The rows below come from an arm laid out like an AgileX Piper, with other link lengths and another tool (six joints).
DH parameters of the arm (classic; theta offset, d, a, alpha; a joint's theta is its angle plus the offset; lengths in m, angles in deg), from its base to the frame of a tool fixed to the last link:
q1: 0 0.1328 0 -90
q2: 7.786 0 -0.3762 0
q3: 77.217 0 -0.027 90
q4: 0 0.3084 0 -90
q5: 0 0 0 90
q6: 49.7 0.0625 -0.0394 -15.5
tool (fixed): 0 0.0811 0 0
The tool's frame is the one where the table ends.
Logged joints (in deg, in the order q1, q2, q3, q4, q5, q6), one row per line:
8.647 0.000 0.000 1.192 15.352 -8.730
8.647 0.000 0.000 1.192 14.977 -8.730
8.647 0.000 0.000 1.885 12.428 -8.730
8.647 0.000 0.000 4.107 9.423 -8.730
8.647 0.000 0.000 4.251 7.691 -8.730
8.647 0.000 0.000 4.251 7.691 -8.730
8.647 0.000 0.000 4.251 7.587 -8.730
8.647 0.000 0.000 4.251 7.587 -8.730
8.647 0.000 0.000 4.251 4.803 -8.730
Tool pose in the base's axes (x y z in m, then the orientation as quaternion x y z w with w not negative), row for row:
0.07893 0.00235 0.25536 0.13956 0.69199 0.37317 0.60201
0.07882 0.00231 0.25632 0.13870 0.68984 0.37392 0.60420
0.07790 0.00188 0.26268 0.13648 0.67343 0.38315 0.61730
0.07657 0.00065 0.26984 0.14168 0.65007 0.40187 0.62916
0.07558 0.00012 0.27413 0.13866 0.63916 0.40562 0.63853
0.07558 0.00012 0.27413 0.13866 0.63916 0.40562 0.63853
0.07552 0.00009 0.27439 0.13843 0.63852 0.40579 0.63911
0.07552 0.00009 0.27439 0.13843 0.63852 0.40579 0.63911
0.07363 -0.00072 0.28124 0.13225 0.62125 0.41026 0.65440
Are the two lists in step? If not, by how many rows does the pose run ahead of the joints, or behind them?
They are in step.
